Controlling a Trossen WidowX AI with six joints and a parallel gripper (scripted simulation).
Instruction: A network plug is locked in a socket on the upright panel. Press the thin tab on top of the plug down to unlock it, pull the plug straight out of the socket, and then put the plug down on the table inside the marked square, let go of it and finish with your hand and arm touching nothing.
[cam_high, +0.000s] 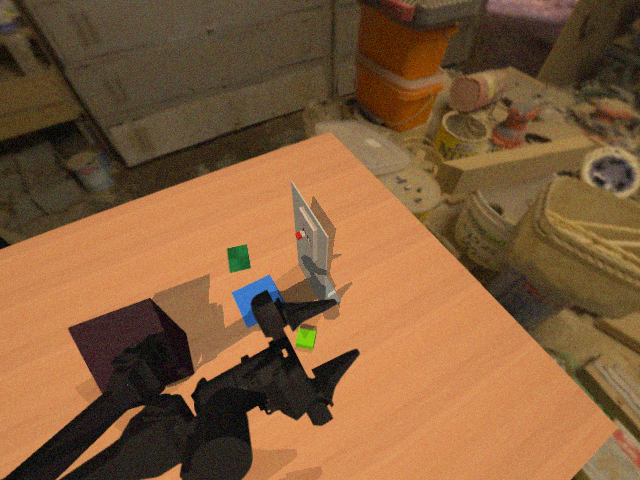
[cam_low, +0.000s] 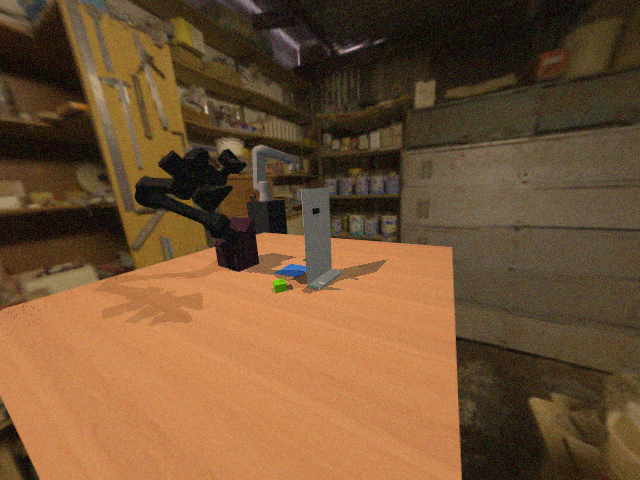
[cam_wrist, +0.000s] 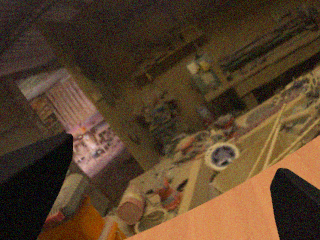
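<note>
Now: gripper tip 70 mm short of the network plug, 260 mm to the right of it and 120 mm above it. From my gripper tip the other things lie so: grey upright panel 90 mm ahead, 250 mm to the left, 230 mm below; blue marked square 70 mm behind, 290 mm to the left, 380 mm below.
</note>
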